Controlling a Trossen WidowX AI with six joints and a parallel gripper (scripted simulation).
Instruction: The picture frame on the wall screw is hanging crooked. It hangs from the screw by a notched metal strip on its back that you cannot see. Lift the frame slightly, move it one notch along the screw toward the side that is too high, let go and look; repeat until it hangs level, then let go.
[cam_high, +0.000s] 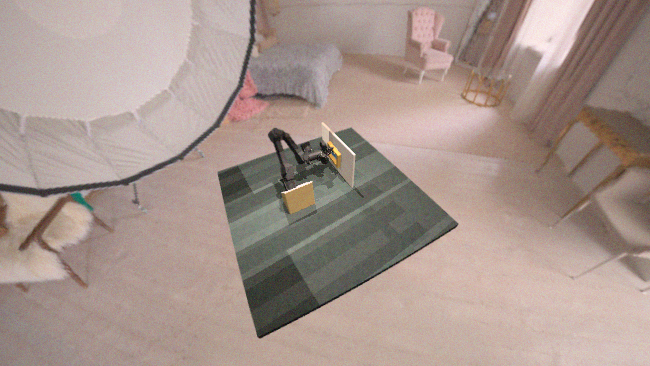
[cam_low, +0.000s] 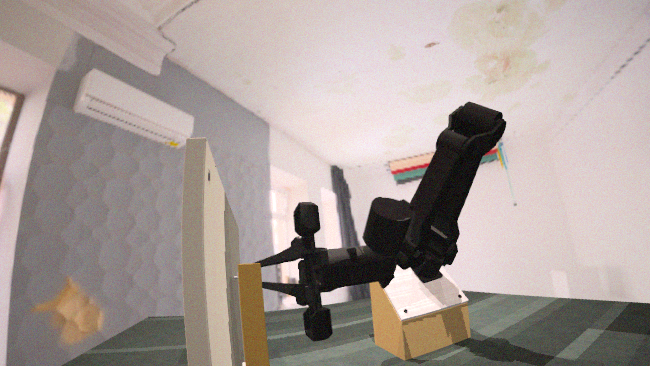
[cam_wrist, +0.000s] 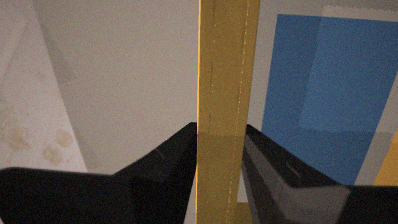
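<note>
Right now my gripper tip is 1 cm short of the picture frame and 5 cm above it. Also, from my gripper tip: wall panel: 2 cm ahead, 6 cm below.
</note>
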